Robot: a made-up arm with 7 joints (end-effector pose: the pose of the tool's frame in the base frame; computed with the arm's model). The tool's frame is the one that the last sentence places. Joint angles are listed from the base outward.
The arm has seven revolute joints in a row. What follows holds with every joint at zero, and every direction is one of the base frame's.
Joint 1 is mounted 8 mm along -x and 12 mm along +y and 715 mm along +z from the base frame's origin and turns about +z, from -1.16 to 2.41 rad.
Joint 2 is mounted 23 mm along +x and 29 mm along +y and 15 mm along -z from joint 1 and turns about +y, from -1.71 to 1.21 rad.
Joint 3 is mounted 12 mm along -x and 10 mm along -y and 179 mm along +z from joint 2 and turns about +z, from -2.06 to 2.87 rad.
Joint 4 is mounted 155 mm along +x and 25 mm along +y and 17 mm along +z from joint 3 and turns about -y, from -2.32 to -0.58 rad.
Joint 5 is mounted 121 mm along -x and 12 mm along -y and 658 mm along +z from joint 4 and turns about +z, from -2.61 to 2.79 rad.
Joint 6 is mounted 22 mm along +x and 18 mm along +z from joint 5 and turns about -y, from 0.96 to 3.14 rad.
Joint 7 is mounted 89 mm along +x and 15 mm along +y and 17 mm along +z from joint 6 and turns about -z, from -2.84 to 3 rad.
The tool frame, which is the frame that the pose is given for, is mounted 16 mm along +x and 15 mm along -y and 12 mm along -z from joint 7; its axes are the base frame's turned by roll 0.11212, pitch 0.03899 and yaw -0.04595 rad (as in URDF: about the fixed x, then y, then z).
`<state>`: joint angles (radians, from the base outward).
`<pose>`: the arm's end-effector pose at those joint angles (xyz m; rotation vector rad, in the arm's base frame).
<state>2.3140 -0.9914 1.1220 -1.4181 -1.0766 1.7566 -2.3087</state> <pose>-0.5447 -0.6438 1.2111 1.3577 1.7498 -0.5183</pose>
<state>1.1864 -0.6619 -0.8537 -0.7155 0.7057 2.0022 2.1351</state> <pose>0.2588 -0.3305 1.5775 2.3067 0.6203 -1.0862</pose>
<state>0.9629 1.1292 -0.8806 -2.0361 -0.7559 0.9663 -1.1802</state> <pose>0.6194 -0.2447 0.1853 -0.5532 2.3662 0.1981</pose>
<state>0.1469 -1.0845 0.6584 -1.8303 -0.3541 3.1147 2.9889</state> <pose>0.0643 0.6096 1.3327 2.3147 -0.2869 -0.5712</pose>
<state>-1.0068 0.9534 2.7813 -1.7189 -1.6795 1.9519 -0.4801</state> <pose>0.0752 0.4732 1.5463 -0.5595 -1.5854 1.3921</pose>
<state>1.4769 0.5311 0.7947 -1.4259 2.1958 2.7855 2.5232</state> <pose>-0.5226 0.8009 0.7510 -1.2434 1.5241 -1.9981</pose>
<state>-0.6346 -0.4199 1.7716 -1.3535 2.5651 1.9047 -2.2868</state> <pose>0.2505 0.9077 1.0795 -2.1888 1.5530 -1.6105</pose>
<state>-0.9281 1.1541 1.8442 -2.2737 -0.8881 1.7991 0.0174</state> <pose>0.4791 0.7165 0.8462 0.3348 0.1180 1.2899</pose>
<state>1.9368 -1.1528 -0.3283 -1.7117 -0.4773 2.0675 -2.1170</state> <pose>0.1356 0.2615 1.5911 0.6706 1.7183 -2.3052</pose>
